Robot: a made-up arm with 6 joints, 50 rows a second.
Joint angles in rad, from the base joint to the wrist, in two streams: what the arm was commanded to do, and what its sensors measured. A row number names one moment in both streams.
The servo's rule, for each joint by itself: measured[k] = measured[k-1] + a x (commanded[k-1-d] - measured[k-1]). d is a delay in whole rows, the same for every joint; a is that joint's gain. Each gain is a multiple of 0.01, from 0.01 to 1. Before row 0 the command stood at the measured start. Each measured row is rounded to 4 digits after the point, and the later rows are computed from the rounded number. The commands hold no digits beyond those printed.
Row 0, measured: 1.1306 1.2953 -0.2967 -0.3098 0.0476 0.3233
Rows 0 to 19, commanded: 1.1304 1.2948 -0.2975 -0.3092 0.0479 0.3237; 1.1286 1.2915 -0.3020 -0.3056 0.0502 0.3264; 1.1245 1.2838 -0.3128 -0.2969 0.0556 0.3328; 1.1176 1.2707 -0.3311 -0.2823 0.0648 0.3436; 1.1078 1.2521 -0.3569 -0.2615 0.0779 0.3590; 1.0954 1.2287 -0.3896 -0.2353 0.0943 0.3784; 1.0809 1.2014 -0.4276 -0.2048 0.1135 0.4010; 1.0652 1.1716 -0.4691 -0.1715 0.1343 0.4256; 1.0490 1.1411 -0.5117 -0.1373 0.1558 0.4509; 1.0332 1.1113 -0.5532 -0.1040 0.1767 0.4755; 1.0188 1.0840 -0.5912 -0.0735 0.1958 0.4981; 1.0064 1.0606 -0.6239 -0.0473 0.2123 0.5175; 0.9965 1.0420 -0.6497 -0.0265 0.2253 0.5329; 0.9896 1.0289 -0.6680 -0.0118 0.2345 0.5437; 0.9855 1.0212 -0.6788 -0.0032 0.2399 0.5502; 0.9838 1.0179 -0.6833 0.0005 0.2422 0.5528; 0.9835 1.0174 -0.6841 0.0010 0.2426 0.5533; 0.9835 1.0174 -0.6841 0.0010 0.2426 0.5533; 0.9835 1.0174 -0.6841 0.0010 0.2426 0.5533; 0.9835 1.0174 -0.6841 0.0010 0.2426 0.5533
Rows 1 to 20, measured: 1.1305 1.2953 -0.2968 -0.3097 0.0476 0.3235; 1.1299 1.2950 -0.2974 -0.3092 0.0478 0.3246; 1.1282 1.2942 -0.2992 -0.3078 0.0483 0.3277; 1.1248 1.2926 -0.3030 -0.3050 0.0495 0.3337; 1.1194 1.2898 -0.3095 -0.3002 0.0515 0.3433; 1.1117 1.2855 -0.3191 -0.2931 0.0545 0.3566; 1.1018 1.2796 -0.3321 -0.2834 0.0586 0.3735; 1.0901 1.2720 -0.3485 -0.2711 0.0639 0.3933; 1.0769 1.2628 -0.3681 -0.2564 0.0703 0.4152; 1.0629 1.2522 -0.3903 -0.2396 0.0777 0.4381; 1.0488 1.2404 -0.4144 -0.2213 0.0860 0.4609; 1.0352 1.2278 -0.4395 -0.2022 0.0948 0.4824; 1.0228 1.2148 -0.4647 -0.1829 0.1039 0.5016; 1.0122 1.2018 -0.4891 -0.1641 0.1130 0.5176; 1.0037 1.1892 -0.5119 -0.1464 0.1219 0.5300; 0.9973 1.1772 -0.5325 -0.1302 0.1303 0.5387; 0.9929 1.1660 -0.5507 -0.1158 0.1382 0.5442; 0.9899 1.1556 -0.5667 -0.1030 0.1455 0.5477; 0.9879 1.1459 -0.5808 -0.0916 0.1523 0.5498; 0.9865 1.1369 -0.5932 -0.0814 0.1586 0.5511
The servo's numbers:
d 0
a 0.32 0.07 0.12 0.11 0.07 0.38

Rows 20 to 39, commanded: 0.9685 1.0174 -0.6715 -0.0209 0.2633 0.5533; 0.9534 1.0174 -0.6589 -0.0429 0.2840 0.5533; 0.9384 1.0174 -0.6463 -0.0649 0.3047 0.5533; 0.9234 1.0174 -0.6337 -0.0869 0.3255 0.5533; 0.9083 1.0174 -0.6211 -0.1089 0.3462 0.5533; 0.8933 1.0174 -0.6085 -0.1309 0.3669 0.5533; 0.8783 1.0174 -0.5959 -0.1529 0.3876 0.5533; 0.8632 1.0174 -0.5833 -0.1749 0.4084 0.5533; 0.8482 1.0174 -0.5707 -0.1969 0.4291 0.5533; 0.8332 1.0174 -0.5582 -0.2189 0.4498 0.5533; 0.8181 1.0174 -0.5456 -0.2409 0.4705 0.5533; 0.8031 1.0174 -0.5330 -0.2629 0.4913 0.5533; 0.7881 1.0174 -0.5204 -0.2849 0.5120 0.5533; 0.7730 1.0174 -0.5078 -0.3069 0.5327 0.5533; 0.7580 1.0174 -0.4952 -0.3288 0.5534 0.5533; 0.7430 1.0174 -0.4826 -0.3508 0.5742 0.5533; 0.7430 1.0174 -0.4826 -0.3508 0.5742 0.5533; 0.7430 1.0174 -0.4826 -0.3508 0.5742 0.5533; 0.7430 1.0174 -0.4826 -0.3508 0.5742 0.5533; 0.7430 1.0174 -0.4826 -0.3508 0.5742 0.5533
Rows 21 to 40, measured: 0.9807 1.1285 -0.6026 -0.0747 0.1659 0.5519; 0.9720 1.1207 -0.6094 -0.0712 0.1742 0.5524; 0.9612 1.1135 -0.6138 -0.0705 0.1833 0.5527; 0.9491 1.1068 -0.6162 -0.0723 0.1933 0.5529; 0.9360 1.1005 -0.6168 -0.0763 0.2040 0.5531; 0.9223 1.0947 -0.6158 -0.0823 0.2154 0.5532; 0.9082 1.0893 -0.6134 -0.0901 0.2275 0.5532; 0.8938 1.0843 -0.6098 -0.0994 0.2402 0.5532; 0.8792 1.0796 -0.6051 -0.1101 0.2534 0.5532; 0.8645 1.0752 -0.5995 -0.1221 0.2671 0.5532; 0.8497 1.0712 -0.5930 -0.1352 0.2813 0.5532; 0.8348 1.0674 -0.5858 -0.1492 0.2960 0.5532; 0.8199 1.0639 -0.5780 -0.1641 0.3111 0.5532; 0.8049 1.0606 -0.5696 -0.1798 0.3266 0.5532; 0.7899 1.0576 -0.5607 -0.1962 0.3425 0.5532; 0.7749 1.0548 -0.5513 -0.2132 0.3587 0.5532; 0.7647 1.0522 -0.5431 -0.2283 0.3738 0.5532; 0.7578 1.0498 -0.5358 -0.2418 0.3878 0.5532; 0.7531 1.0475 -0.5294 -0.2538 0.4008 0.5532; 0.7499 1.0454 -0.5238 -0.2645 0.4129 0.5532
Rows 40 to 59, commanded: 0.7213 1.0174 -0.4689 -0.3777 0.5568 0.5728; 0.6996 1.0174 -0.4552 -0.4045 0.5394 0.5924; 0.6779 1.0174 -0.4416 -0.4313 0.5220 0.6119; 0.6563 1.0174 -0.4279 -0.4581 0.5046 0.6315; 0.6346 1.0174 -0.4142 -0.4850 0.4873 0.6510; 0.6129 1.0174 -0.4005 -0.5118 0.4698 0.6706; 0.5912 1.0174 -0.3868 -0.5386 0.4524 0.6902; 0.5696 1.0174 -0.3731 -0.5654 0.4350 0.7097; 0.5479 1.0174 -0.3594 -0.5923 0.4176 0.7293; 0.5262 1.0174 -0.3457 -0.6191 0.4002 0.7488; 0.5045 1.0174 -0.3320 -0.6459 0.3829 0.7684; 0.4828 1.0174 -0.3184 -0.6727 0.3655 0.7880; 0.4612 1.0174 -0.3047 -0.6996 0.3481 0.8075; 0.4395 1.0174 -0.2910 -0.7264 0.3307 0.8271; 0.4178 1.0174 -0.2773 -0.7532 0.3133 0.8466; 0.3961 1.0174 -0.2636 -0.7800 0.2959 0.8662; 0.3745 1.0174 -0.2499 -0.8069 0.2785 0.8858; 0.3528 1.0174 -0.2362 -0.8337 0.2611 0.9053; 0.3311 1.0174 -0.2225 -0.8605 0.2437 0.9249; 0.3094 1.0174 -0.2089 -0.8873 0.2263 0.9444
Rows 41 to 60, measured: 0.7407 1.0434 -0.5172 -0.2770 0.4230 0.5606; 0.7275 1.0416 -0.5098 -0.2910 0.4311 0.5727; 0.7116 1.0399 -0.5016 -0.3064 0.4375 0.5876; 0.6939 1.0383 -0.4928 -0.3231 0.4422 0.6043; 0.6749 1.0368 -0.4834 -0.3409 0.4454 0.6220; 0.6551 1.0354 -0.4735 -0.3597 0.4471 0.6405; 0.6347 1.0341 -0.4631 -0.3794 0.4475 0.6594; 0.6139 1.0329 -0.4523 -0.3999 0.4466 0.6785; 0.5928 1.0318 -0.4412 -0.4211 0.4446 0.6978; 0.5715 1.0308 -0.4297 -0.4429 0.4415 0.7172; 0.5501 1.0299 -0.4180 -0.4652 0.4374 0.7367; 0.5286 1.0290 -0.4060 -0.4880 0.4324 0.7562; 0.5070 1.0282 -0.3938 -0.5113 0.4265 0.7757; 0.4854 1.0274 -0.3815 -0.5350 0.4198 0.7952; 0.4638 1.0267 -0.3690 -0.5590 0.4123 0.8147; 0.4421 1.0260 -0.3564 -0.5833 0.4042 0.8343; 0.4205 1.0254 -0.3436 -0.6079 0.3954 0.8539; 0.3988 1.0248 -0.3307 -0.6327 0.3860 0.8734; 0.3771 1.0243 -0.3177 -0.6578 0.3760 0.8930; 0.3554 1.0238 -0.3046 -0.6830 0.3655 0.9125
